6 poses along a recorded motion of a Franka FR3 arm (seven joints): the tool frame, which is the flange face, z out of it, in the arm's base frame.
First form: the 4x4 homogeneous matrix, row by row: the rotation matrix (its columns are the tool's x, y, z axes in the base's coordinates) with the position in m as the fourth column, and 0 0 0 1 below. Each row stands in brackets.
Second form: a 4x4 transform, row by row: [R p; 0 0 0 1], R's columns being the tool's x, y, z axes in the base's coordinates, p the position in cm. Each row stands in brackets. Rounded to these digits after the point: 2 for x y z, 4 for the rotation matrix.
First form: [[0.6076 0.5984 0.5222 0.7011], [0.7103 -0.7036 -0.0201 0.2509], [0.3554 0.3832 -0.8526 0.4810], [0 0 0 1]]
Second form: [[0.6076 0.5984 0.5222 70.11], [0.7103 -0.7036 -0.0201 25.09], [0.3554 0.3832 -0.8526 48.10], [0 0 0 1]]
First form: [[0.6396 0.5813 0.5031 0.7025], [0.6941 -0.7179 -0.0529 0.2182], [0.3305 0.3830 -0.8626 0.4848], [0 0 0 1]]
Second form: [[0.6396 0.5813 0.5031 70.25], [0.6941 -0.7179 -0.0529 21.82], [0.3305 0.3830 -0.8626 48.48], [0 0 0 1]]
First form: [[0.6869 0.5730 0.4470 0.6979], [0.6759 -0.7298 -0.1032 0.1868], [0.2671 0.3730 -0.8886 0.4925], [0 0 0 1]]
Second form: [[0.6869 0.5730 0.4470 69.79], [0.6759 -0.7298 -0.1032 18.68], [0.2671 0.3730 -0.8886 49.25], [0 0 0 1]]
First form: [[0.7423 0.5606 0.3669 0.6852], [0.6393 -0.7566 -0.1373 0.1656], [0.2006 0.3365 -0.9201 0.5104], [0 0 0 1]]
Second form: [[0.7423 0.5606 0.3669 68.52], [0.6393 -0.7566 -0.1373 16.56], [0.2006 0.3365 -0.9201 51.04], [0 0 0 1]]
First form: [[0.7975 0.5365 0.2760 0.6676], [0.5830 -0.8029 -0.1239 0.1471], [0.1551 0.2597 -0.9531 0.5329], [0 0 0 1]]
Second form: [[0.7975 0.5365 0.2760 66.76], [0.5830 -0.8029 -0.1239 14.71], [0.1551 0.2597 -0.9531 53.29], [0 0 0 1]]
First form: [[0.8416 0.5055 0.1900 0.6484], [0.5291 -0.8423 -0.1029 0.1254], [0.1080 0.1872 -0.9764 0.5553], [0 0 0 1]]
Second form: [[0.8416 0.5055 0.1900 64.84], [0.5291 -0.8423 -0.1029 12.54], [0.1080 0.1872 -0.9764 55.53], [0 0 0 1]]
